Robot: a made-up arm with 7 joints.
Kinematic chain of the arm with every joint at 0, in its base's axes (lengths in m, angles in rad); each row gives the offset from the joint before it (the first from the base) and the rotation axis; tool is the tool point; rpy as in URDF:
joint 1: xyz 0 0 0.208 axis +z
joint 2: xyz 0 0 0 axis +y
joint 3: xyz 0 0 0.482 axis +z
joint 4: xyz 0.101 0 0 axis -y
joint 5: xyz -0.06 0 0.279 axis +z
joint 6: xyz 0 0 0 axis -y
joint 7: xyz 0.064 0 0 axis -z
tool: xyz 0 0 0 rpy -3.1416 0 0
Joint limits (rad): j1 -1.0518..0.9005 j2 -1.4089..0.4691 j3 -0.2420..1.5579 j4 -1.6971..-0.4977 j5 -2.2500..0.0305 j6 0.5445..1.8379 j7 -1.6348..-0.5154
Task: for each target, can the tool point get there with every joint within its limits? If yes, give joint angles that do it. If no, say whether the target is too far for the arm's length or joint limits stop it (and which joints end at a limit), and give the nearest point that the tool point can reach.
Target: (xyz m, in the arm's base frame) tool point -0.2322 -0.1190 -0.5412
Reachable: no: joint limits stop it (at a limit: joint 1, joint 2, joint 3, joint 4, joint 5, joint 6) | nearest point -0.5966 -0.0904 0.2838 | short by 0.902 m
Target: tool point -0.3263 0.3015 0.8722
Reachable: yes | joints -0.3223 -0.9614 0.5249 -1.0222 -1.3644 1.5916 -1.5403
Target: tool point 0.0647 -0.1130 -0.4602
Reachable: no: joint limits stop it (at a limit: joint 2, joint 4, joint 6) | nearest point 0.2829 -0.4941 0.4216 | short by 0.985 m
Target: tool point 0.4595 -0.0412 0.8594
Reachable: yes | joints -0.6163 0.2579 0.9320 -0.8414 -1.1296 0.8576 -1.0207
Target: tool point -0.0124 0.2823 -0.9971
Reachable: no: too far | nearest point -0.0265 0.6028 0.2838 | short by 1.320 m
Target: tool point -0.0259 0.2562 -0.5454
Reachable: no: joint limits stop it (at a limit: joint 2, joint 3, joint 4, joint 5, joint 6) | nearest point -0.0607 0.6003 0.2838 | short by 0.898 m
